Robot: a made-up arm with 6 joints. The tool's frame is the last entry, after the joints.
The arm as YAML. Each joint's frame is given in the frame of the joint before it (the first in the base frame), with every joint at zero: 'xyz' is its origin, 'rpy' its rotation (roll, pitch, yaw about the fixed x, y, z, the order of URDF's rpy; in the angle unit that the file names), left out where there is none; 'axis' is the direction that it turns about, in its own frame. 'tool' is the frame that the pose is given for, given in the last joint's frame.
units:
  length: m
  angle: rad
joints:
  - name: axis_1
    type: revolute
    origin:
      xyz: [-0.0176, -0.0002, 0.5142]
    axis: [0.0, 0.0, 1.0]
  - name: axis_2
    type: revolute
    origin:
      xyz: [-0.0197, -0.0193, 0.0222]
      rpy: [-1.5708, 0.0, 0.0]
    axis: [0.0, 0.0, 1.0]
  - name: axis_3
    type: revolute
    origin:
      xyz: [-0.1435, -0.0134, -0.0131]
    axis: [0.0, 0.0, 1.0]
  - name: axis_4
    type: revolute
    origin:
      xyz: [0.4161, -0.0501, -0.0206]
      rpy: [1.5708, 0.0, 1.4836]
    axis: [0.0, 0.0, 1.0]
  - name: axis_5
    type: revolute
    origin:
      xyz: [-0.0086, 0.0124, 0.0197]
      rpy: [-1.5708, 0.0, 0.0]
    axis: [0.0, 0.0, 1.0]
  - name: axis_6
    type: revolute
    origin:
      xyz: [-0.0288, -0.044, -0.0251]
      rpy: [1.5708, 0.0, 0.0]
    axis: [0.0, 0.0, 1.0]
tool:
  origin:
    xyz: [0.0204, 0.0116, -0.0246]
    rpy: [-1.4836, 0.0, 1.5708]
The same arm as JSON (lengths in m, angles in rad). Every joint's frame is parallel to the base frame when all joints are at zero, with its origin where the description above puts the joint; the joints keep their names.
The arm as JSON. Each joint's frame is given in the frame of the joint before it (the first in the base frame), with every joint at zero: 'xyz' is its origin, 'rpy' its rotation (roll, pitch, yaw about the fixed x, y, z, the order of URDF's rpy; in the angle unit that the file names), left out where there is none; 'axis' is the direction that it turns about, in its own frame. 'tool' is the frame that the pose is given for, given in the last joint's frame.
{"units": {"length": "m", "angle": "rad"}, "joints": [
  {"name": "axis_1", "type": "revolute", "origin": {"xyz": [-0.0176, -0.0002, 0.5142]}, "axis": [0.0, 0.0, 1.0]},
  {"name": "axis_2", "type": "revolute", "origin": {"xyz": [-0.0197, -0.0193, 0.0222]}, "axis": [0.0, 1.0, 0.0]},
  {"name": "axis_3", "type": "revolute", "origin": {"xyz": [-0.1435, -0.0131, 0.0134]}, "axis": [0.0, 1.0, 0.0]},
  {"name": "axis_4", "type": "revolute", "origin": {"xyz": [0.4161, -0.0206, 0.0501]}, "axis": [0.9962, 0.0, 0.0871]},
  {"name": "axis_5", "type": "revolute", "origin": {"xyz": [0.0189, 0.0124, 0.0103]}, "axis": [0.0, 1.0, 0.0]},
  {"name": "axis_6", "type": "revolute", "origin": {"xyz": [0.0413, -0.0251, 0.0325]}, "axis": [0.9962, 0.0, 0.0871]}
], "tool": {"origin": {"xyz": [-0.0227, 0.0116, -0.0225], "rpy": [0.0, 0.0, 1.5708]}}}

